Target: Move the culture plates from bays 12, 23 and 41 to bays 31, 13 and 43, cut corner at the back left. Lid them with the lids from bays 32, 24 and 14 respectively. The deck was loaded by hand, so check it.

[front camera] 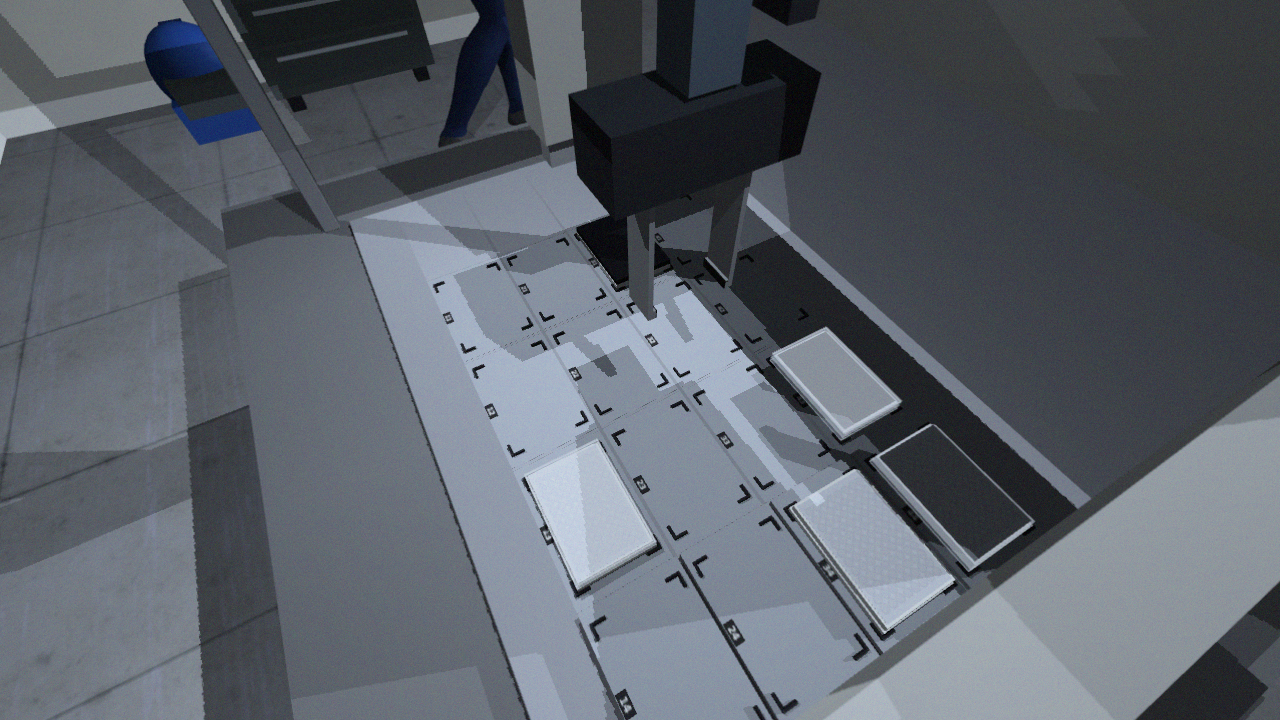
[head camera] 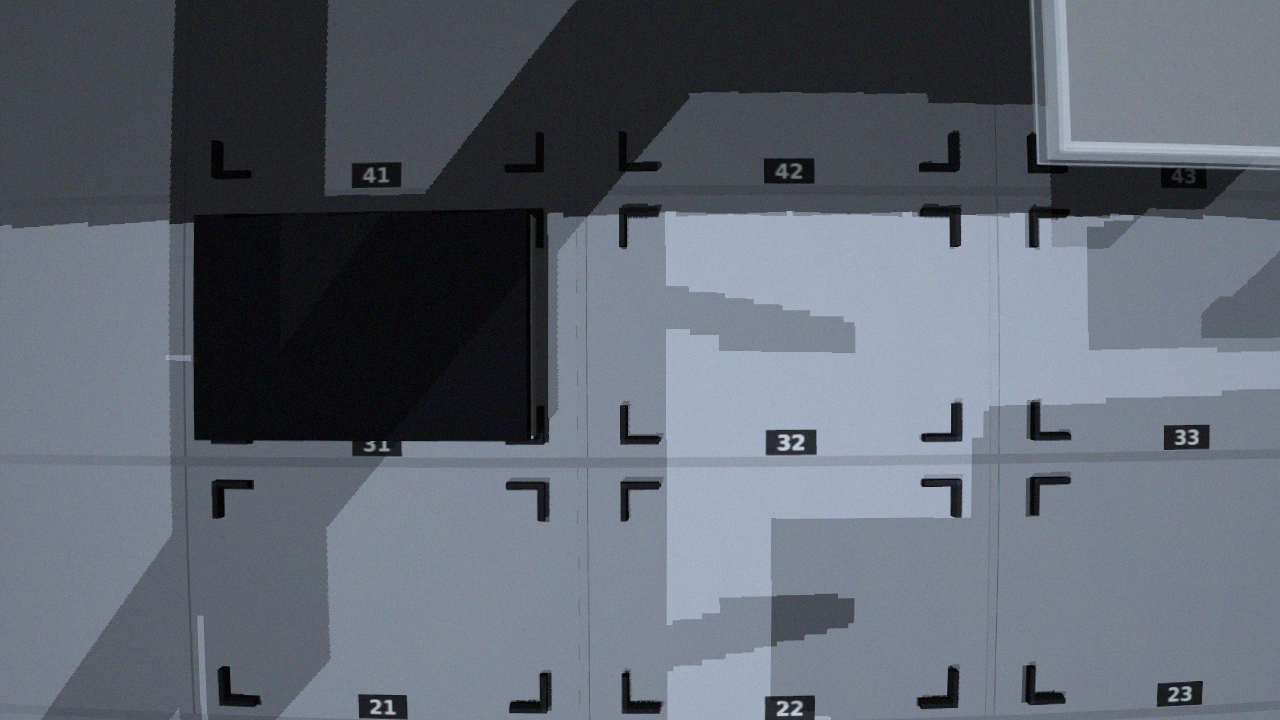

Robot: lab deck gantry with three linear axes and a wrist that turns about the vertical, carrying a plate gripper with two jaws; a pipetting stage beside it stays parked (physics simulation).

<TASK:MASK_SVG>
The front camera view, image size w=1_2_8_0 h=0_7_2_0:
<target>my gripper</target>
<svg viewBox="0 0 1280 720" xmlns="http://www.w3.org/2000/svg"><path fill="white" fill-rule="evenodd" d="M768 39L746 45L741 83L689 99L660 76L656 70L568 94L577 175L615 221L627 217L629 296L648 321L657 318L657 310L653 306L655 207L716 185L708 256L704 258L703 266L723 288L727 288L732 285L753 171L801 154L821 72Z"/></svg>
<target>black lid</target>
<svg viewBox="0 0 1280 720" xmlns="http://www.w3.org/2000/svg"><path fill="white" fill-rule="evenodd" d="M656 242L654 270L670 264L670 258ZM576 227L577 233L615 284L618 285L628 281L627 217L615 221L609 215Z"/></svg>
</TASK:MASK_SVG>
